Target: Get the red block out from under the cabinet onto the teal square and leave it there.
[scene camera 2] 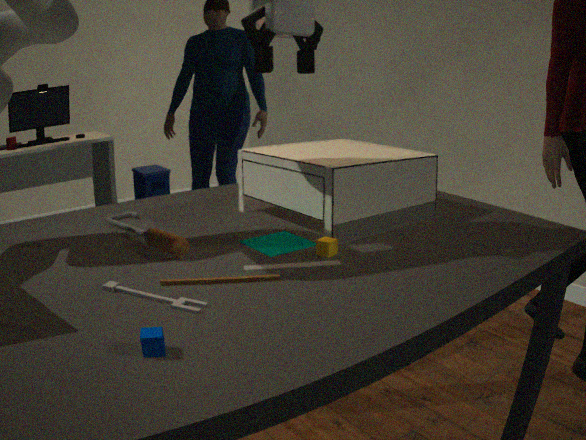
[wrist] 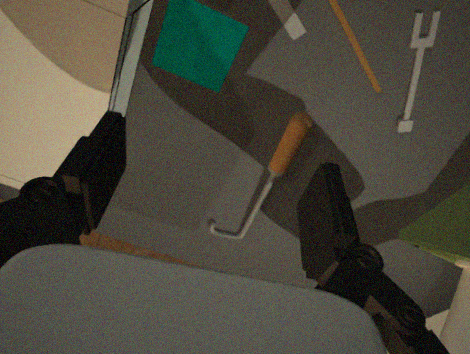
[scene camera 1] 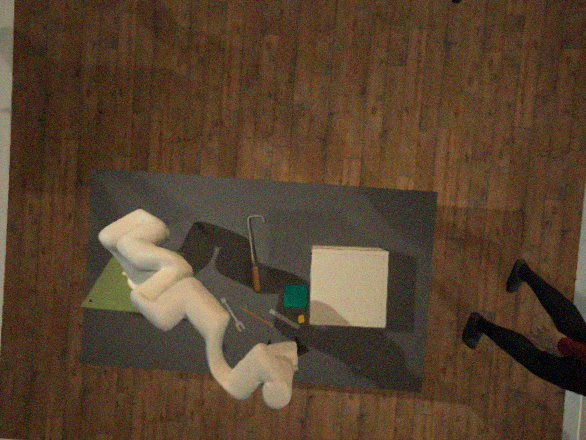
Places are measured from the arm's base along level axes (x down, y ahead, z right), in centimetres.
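Where they show: gripper, fingertip midpoint: (scene camera 2: 285, 72) (wrist: 220, 162) (scene camera 1: 283, 342); arm's base, origin of the base link: (scene camera 1: 145, 277).
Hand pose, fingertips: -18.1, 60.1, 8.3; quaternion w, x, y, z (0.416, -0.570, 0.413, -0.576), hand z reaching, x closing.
Observation:
Things, the pixels of their top centre, and the offset from my fingertips, as dx, dy, dz. "spot": a spot on its surface instead.
- cream cabinet, middle of its top: (scene camera 2: 338, 150) (scene camera 1: 348, 288) +15.8, +22.1, -18.6
- teal square, surface spot: (wrist: 200, 45) (scene camera 2: 277, 243) (scene camera 1: 294, 296) spot: +29.3, +2.1, -7.5
- yellow block, middle of its top: (scene camera 2: 326, 239) (scene camera 1: 301, 320) +26.9, +6.4, +1.3
- pale strip, middle of its top: (scene camera 2: 292, 265) (scene camera 1: 284, 319) +29.3, -0.9, +3.1
- orange stick, middle of its top: (wrist: 352, 39) (scene camera 2: 219, 278) (scene camera 1: 256, 316) +28.7, -13.3, +4.0
- forked tool, middle of its top: (scene camera 2: 150, 293) (wrist: 416, 80) (scene camera 1: 232, 314) +28.6, -24.1, +5.0
- blue block, middle of its top: (scene camera 2: 151, 332) +26.9, -27.4, +19.4
The red block does not show in any view. The cream cabinet (scene camera 1: 350, 285) (scene camera 2: 385, 190) (wrist: 55, 100) stands on short legs, with a low gap beneath it. The teal square (scene camera 1: 295, 296) (scene camera 2: 280, 243) (wrist: 200, 45) lies flat beside the cabinet, with nothing on it. A hooked rod with an orange handle (scene camera 1: 256, 279) (scene camera 2: 167, 241) (wrist: 291, 142) lies on the table, its handle end toward the square and its metal hook at the far end. My gripper (scene camera 1: 286, 345) (scene camera 2: 285, 70) (wrist: 220, 162) is open and empty, high above the table.
A yellow block (scene camera 1: 301, 318) (scene camera 2: 327, 247) sits beside the square. A pale strip (scene camera 1: 284, 318) (scene camera 2: 292, 266), an orange stick (scene camera 1: 256, 316) (scene camera 2: 220, 280) and a forked tool (scene camera 1: 233, 315) (scene camera 2: 145, 294) lie nearby. A blue block (scene camera 2: 152, 342) sits nearer scene camera 2.

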